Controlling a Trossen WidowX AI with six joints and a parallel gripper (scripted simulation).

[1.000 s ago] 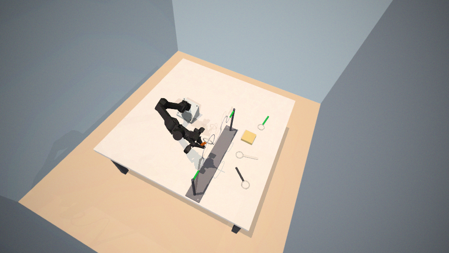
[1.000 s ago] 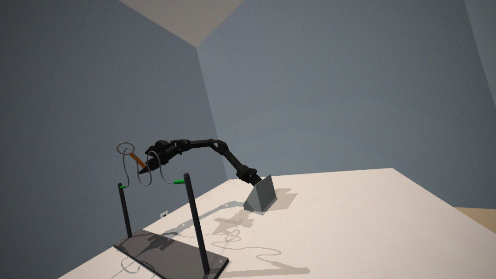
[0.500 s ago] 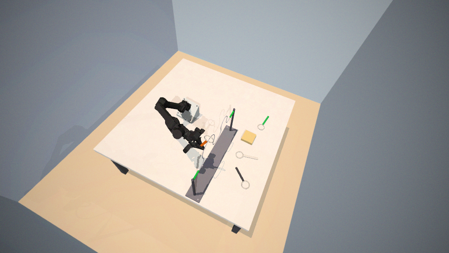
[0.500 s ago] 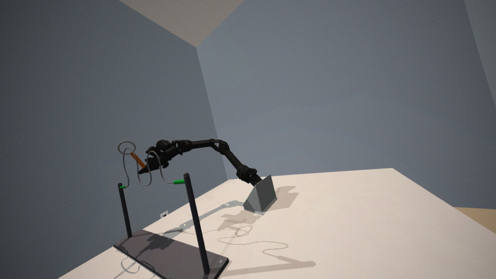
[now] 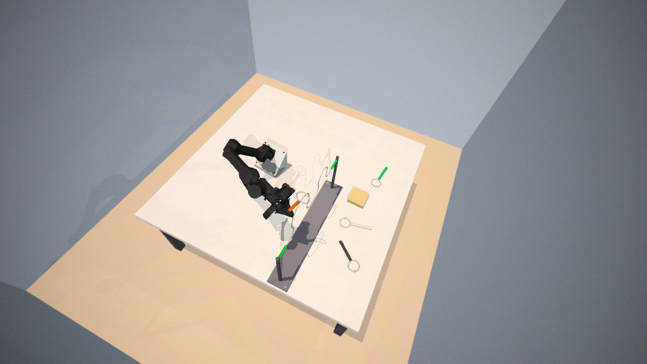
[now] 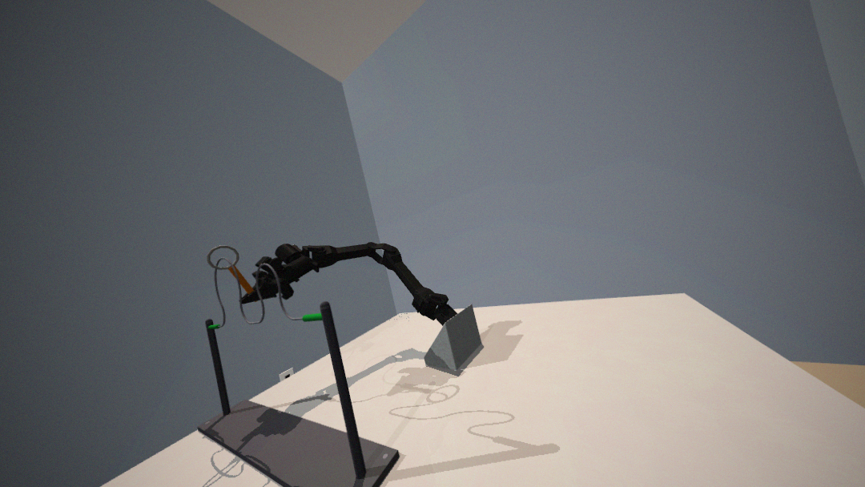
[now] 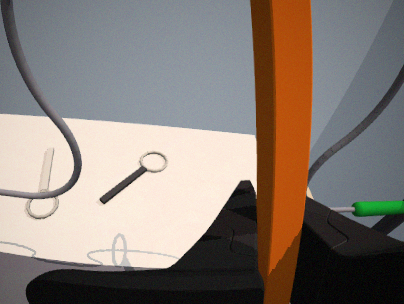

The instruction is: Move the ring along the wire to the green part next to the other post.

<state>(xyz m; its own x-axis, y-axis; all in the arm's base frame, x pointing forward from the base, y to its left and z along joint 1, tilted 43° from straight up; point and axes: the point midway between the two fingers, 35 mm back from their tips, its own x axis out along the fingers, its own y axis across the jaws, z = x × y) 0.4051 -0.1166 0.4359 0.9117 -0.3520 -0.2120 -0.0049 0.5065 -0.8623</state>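
Right now the ring with orange handle is 9 cm above my gripper tip and 2 cm to the left of it. The rest, counted from my gripper tip: white-handled ring 33 cm below, 28 cm to the left, 21 cm ahead; then black-handled ring 33 cm below, 28 cm ahead, 10 cm to the left; then tan block 45 cm to the left, 32 cm below, 16 cm ahead.
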